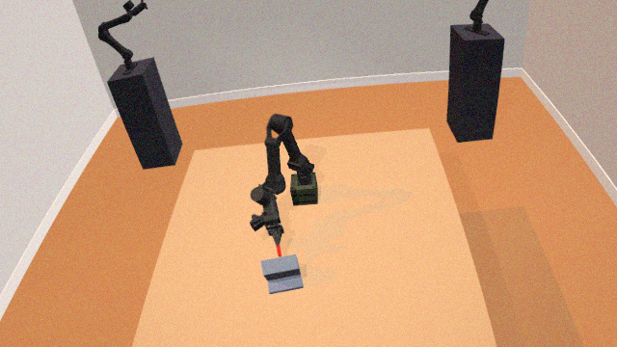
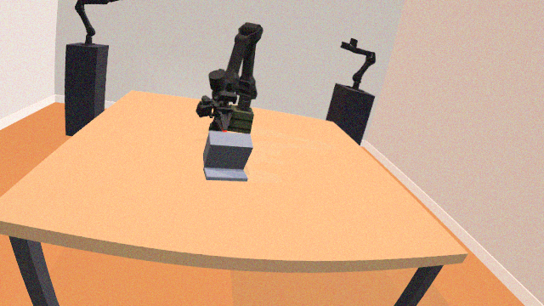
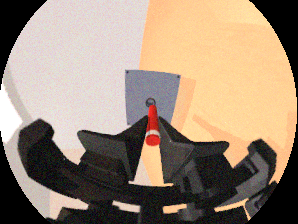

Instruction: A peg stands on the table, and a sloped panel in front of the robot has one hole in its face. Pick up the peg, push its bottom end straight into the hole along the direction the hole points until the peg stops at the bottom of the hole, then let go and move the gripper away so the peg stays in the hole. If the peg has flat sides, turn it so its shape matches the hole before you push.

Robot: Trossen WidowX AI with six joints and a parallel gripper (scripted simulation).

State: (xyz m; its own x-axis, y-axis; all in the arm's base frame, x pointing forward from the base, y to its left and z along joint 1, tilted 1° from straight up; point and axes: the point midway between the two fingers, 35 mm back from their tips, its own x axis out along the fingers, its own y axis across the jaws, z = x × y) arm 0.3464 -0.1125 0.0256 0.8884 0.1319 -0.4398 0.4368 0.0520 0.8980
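Right now my gripper tip is 8 cm short of the grey-blue sloped panel, 1 cm to the right of it and 3 cm above it. Round my gripper tip: red peg (2 cm behind, 1 cm above); then flat foot (10 cm ahead, 1 cm to the left, 10 cm below).
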